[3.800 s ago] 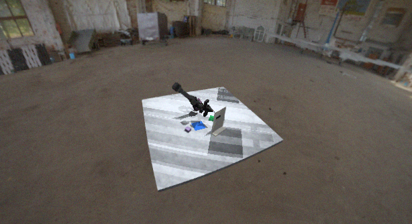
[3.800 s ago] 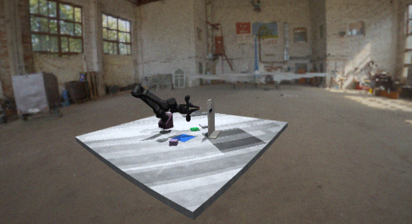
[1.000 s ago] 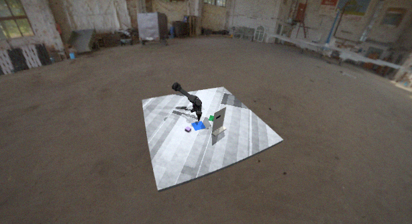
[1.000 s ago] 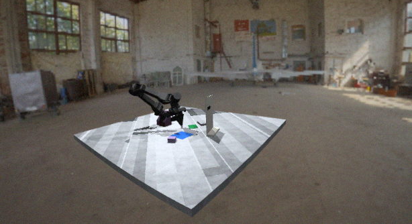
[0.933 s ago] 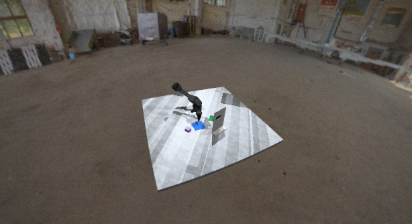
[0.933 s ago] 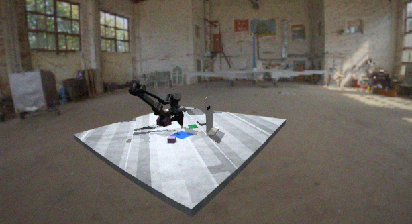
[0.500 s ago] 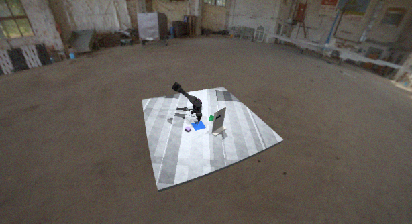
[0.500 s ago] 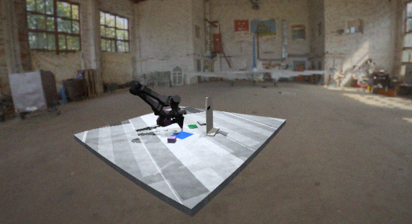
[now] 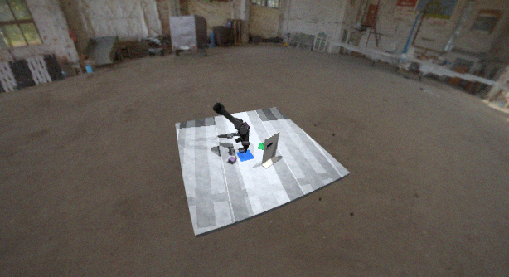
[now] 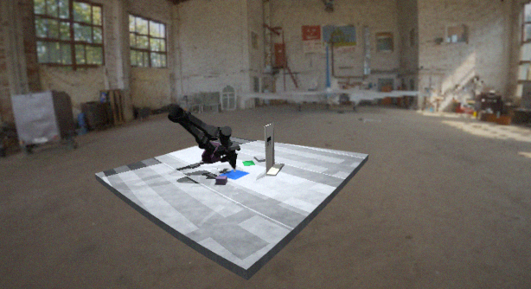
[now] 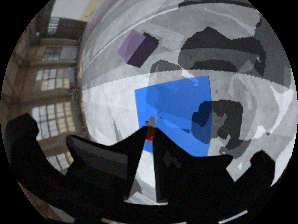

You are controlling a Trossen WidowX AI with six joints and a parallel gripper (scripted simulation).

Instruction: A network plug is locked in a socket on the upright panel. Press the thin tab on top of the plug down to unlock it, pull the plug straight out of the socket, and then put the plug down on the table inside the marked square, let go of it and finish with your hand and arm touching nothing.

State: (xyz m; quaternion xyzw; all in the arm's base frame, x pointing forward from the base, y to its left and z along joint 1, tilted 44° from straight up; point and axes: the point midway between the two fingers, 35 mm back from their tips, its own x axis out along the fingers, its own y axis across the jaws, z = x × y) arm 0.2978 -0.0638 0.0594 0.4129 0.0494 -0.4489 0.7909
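Right now the blue flat patch is 10 mm behind my gripper tip and 40 mm below it. Also, from my gripper tip: small green patch: 80 mm behind, 200 mm to the left, 40 mm below; small dark purple block: 30 mm ahead, 120 mm to the right, 20 mm below; grey upright panel: 130 mm ahead, 160 mm to the left, 80 mm above.
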